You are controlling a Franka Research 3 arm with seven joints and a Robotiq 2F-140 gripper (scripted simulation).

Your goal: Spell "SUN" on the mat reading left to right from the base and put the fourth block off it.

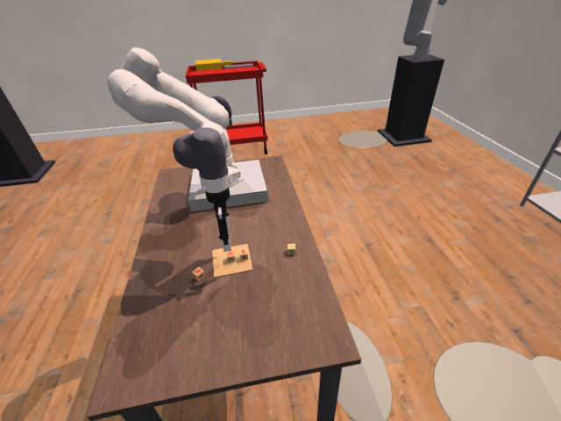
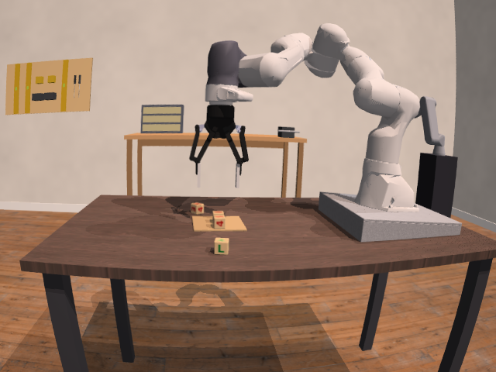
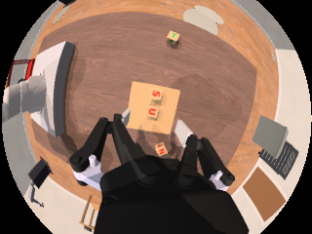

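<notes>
My hand is 12 cm to the left of the N block, 11 cm above it and 6 cm short of it. Round my hand: mat 12 cm below; then S block 11 cm below, 5 cm to the left; then U block 11 cm below.
</notes>
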